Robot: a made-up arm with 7 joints. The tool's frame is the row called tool. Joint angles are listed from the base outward. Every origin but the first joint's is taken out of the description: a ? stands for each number. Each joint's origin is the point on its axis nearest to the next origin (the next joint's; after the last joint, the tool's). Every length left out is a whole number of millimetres.
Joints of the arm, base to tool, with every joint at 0 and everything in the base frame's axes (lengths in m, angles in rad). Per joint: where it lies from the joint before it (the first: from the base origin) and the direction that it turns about. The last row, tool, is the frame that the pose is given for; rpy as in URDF.
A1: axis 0 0 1 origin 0 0 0.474
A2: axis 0 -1 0 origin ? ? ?
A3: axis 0 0 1 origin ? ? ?
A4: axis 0 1 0 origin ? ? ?
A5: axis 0 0 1 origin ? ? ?
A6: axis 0 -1 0 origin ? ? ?
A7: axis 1 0 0 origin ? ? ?
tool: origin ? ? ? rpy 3.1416 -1.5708 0
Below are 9 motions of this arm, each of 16 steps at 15 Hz.
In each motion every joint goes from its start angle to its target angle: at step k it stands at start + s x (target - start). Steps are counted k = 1, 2, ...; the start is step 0. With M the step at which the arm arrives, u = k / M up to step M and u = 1 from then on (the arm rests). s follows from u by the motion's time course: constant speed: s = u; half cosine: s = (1 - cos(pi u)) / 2; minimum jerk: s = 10 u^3 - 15 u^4 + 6 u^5.
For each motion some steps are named. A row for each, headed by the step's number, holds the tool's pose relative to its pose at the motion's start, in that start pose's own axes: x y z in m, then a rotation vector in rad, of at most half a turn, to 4 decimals.
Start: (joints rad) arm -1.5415 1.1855 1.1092 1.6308 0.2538 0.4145 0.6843
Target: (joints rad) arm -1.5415 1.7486 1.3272 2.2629 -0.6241 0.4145 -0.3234
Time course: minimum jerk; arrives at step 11
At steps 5, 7, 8, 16:
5: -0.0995 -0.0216 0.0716 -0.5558 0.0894 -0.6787
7: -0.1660 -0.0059 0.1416 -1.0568 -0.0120 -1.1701
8: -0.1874 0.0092 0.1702 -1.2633 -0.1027 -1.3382
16: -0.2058 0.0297 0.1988 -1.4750 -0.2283 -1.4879

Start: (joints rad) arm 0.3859 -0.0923 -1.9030 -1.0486 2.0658 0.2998 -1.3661
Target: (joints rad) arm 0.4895 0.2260 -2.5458 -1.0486 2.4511 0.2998 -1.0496
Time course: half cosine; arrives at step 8
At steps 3, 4, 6, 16:
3: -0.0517 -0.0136 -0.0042 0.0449 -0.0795 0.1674
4: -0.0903 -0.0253 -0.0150 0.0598 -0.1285 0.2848
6: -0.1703 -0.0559 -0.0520 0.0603 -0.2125 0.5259
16: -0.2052 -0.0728 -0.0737 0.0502 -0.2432 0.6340

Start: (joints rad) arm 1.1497 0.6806 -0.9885 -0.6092 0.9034 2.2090 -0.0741
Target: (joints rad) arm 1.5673 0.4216 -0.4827 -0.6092 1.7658 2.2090 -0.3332
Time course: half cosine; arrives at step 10
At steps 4, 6, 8, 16:
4: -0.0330 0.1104 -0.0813 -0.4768 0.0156 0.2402
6: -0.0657 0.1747 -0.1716 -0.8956 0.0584 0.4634
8: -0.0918 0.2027 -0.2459 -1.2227 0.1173 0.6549
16: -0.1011 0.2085 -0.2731 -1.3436 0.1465 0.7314

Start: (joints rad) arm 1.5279 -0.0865 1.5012 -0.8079 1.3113 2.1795 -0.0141
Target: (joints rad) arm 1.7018 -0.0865 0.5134 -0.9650 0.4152 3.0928 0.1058
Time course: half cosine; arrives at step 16
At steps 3, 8, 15, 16:
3: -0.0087 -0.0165 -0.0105 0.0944 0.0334 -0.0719
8: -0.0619 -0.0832 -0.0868 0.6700 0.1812 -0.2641
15: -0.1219 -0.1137 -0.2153 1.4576 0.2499 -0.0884
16: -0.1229 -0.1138 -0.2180 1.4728 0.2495 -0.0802

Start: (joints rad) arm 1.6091 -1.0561 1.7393 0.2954 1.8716 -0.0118 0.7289
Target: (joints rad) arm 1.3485 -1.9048 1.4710 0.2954 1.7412 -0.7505 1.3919
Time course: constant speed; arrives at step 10
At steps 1, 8, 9, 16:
1: -0.0337 -0.0393 -0.0602 -0.0214 0.0204 0.0076
8: -0.3848 -0.1443 -0.4540 -0.1032 0.2343 0.1774
9: -0.4427 -0.1322 -0.5026 -0.1000 0.2668 0.2174
16: -0.5001 -0.1132 -0.5486 -0.0926 0.2975 0.2608

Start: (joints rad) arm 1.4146 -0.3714 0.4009 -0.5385 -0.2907 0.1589 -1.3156
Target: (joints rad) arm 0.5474 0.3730 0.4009 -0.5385 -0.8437 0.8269 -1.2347
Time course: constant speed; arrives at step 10
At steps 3, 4, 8, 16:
3: 0.0825 0.0147 -0.2591 -0.5428 -0.2076 -0.1262
4: 0.1277 -0.0059 -0.3373 -0.7217 -0.2652 -0.1870
8: 0.3546 -0.2037 -0.5575 -1.4118 -0.4255 -0.5253
16: 0.4684 -0.3574 -0.5967 -1.7323 -0.4559 -0.7514

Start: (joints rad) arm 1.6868 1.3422 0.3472 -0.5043 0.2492 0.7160 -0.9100
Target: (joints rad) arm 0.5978 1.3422 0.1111 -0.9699 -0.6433 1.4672 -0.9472
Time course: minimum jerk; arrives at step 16
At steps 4, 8, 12, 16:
4: 0.0690 -0.0696 0.0093 -0.0413 0.0549 -0.1445
8: 0.2795 -0.3801 -0.0518 -0.1954 0.4431 -0.6287
12: 0.3640 -0.6752 -0.2599 -0.3525 1.0454 -0.9122
16: 0.3631 -0.7357 -0.3314 -0.3972 1.2236 -0.9409

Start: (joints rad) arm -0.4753 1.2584 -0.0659 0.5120 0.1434 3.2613 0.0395
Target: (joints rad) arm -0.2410 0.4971 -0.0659 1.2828 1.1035 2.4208 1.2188
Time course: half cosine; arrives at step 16
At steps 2, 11, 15, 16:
2: 0.0013 0.0087 -0.0350 -0.0461 -0.0867 0.0269
11: 0.3517 0.0566 -0.5936 -1.6499 -0.9718 0.1504
15: 0.5311 0.0189 -0.6601 -2.1743 -0.8127 -0.0849
16: 0.5394 0.0168 -0.6617 -2.1953 -0.8003 -0.0993

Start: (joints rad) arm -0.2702 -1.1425 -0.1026 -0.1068 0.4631 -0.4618 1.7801
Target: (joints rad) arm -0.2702 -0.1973 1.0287 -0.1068 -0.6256 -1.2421 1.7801
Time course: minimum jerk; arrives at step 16
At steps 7, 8, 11, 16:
7: -0.0527 0.1840 -0.2559 0.0567 0.0234 -0.0809
8: -0.0612 0.2553 -0.3165 0.0704 0.0340 -0.1053
11: -0.0676 0.4743 -0.4376 0.1009 0.0759 -0.1724
16: -0.0611 0.6047 -0.4750 0.1145 0.1099 -0.2086

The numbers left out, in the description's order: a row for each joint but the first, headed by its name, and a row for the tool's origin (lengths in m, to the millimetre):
A2: 0 -0.067 0
A3: 0 0 0.307
A4: 0.017 0.055 0
A5: -0.023 0 0.513
A6: 0 -0.093 0
A7: 0.01 0 0.073
tool: 0 0 0

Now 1 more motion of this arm.
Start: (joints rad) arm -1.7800 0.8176 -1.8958 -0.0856 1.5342 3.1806 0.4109
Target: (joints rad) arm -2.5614 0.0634 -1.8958 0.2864 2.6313 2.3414 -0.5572
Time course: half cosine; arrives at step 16
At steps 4, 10, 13, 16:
4: -0.0244 -0.0449 -0.0559 -0.1466 -0.1700 -0.0872
10: -0.0051 -0.1233 -0.2688 -0.3357 -0.9696 -0.4884
13: 0.0405 -0.1026 -0.3371 -0.2723 -1.2935 -0.6727
16: 0.0606 -0.0866 -0.3564 -0.2331 -1.4061 -0.7414

